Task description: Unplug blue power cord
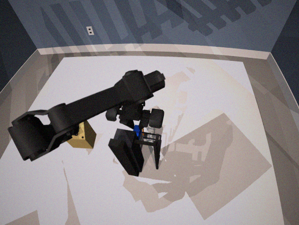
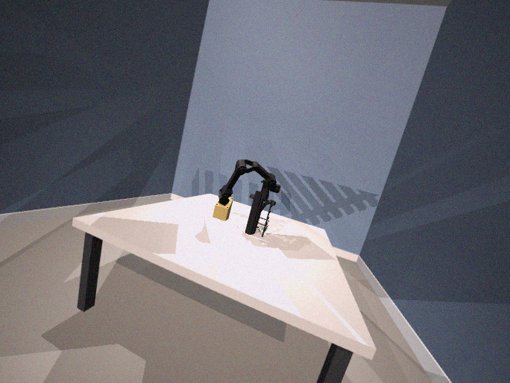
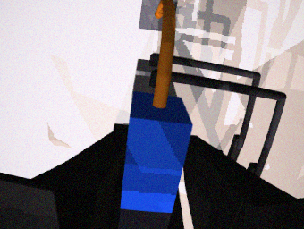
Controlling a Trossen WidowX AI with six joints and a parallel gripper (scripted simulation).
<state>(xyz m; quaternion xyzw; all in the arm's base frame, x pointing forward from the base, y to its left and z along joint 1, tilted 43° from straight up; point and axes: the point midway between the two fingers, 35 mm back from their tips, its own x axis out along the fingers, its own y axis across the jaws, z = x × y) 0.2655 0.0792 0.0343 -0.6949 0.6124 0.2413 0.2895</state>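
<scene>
My gripper tip is now 30 mm to the left of the blue plug.
</scene>
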